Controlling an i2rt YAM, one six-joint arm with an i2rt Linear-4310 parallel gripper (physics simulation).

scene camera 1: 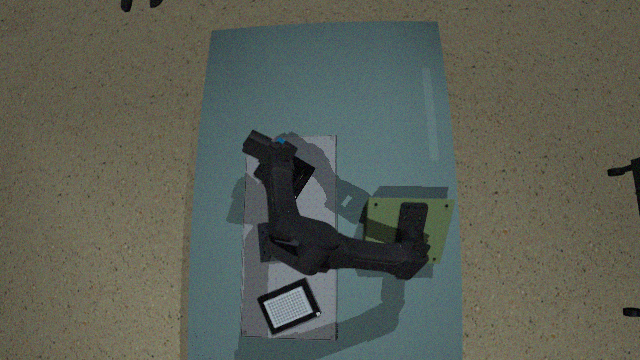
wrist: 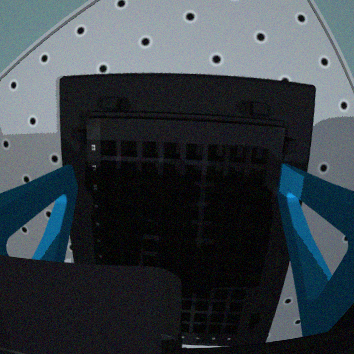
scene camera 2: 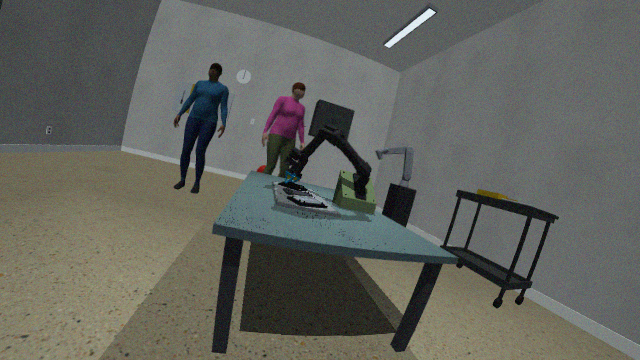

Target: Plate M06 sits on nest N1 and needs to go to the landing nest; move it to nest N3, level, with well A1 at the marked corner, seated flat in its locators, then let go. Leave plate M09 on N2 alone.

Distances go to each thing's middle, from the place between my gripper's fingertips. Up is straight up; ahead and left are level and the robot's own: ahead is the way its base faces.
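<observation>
Black well plate [wrist: 192, 193]: 2 cm to the left of my hand, 3 cm behind it.
</observation>
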